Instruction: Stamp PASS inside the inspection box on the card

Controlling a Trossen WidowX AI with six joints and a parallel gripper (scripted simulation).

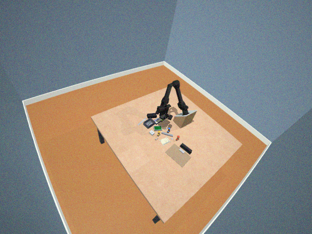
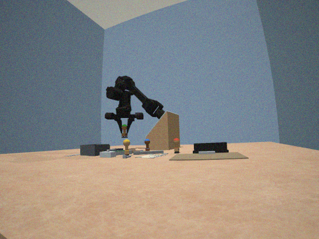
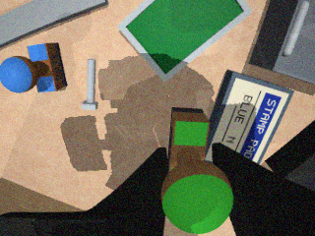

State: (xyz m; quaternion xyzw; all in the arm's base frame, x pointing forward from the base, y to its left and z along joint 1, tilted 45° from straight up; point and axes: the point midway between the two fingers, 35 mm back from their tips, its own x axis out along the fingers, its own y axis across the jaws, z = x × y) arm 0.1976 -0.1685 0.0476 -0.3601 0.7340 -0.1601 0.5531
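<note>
The blue stamp pad tin lies 8 cm below my gripper tip and 6 cm to the right of it. From my gripper tip the other things lie so: green ink pad (9 cm below, 7 cm ahead, 2 cm to the left); green-knobbed stamp (right at my gripper tip); blue-knobbed stamp (12 cm to the left, 7 cm below, 1 cm ahead).
</note>
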